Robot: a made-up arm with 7 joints.
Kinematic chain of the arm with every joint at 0, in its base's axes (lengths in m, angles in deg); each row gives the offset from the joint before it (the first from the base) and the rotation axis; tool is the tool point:
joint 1: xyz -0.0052 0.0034 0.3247 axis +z
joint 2: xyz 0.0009 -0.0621 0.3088 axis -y
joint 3: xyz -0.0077 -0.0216 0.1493 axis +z
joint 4: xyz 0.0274 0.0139 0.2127 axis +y
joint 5: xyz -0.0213 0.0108 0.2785 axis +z
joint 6: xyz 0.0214 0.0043 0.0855 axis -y
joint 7: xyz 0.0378 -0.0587 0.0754 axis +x
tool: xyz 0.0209 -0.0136 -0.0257
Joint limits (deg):
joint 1: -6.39..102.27
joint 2: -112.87..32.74
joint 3: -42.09..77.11
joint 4: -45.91..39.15
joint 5: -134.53..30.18
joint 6: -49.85..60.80
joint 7: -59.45..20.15
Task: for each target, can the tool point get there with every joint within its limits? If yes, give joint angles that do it. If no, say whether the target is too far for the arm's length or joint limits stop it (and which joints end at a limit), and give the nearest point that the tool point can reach.
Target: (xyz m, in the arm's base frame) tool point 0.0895 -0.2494 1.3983
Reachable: yes | joints 87.92 20.15 -10.94 19.52 -119.32 -8.33 -43.18
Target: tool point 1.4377 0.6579 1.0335
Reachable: no: too far | nearest point 0.7402 0.3415 0.8400 | short by 0.790 m
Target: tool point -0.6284 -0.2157 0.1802
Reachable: no: joint limits stop it (at a limit: joint 2, joint 4, joint 5, joint 6, joint 7) | nearest point -0.5501 -0.1882 0.8621 | short by 0.687 m
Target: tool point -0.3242 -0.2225 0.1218
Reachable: no: joint limits stop it (at a limit: joint 1, joint 2, joint 4, joint 5, joint 6, joint 7) | nearest point -0.2325 0.3873 0.1679 | short by 0.618 m
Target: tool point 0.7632 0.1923 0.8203
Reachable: yes | joints 29.03 -84.74 26.25 -24.70 -8.04 26.36 -48.69
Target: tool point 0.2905 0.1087 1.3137
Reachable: yes | joints 73.45 -34.84 21.27 -36.64 -68.28 3.11 -19.32
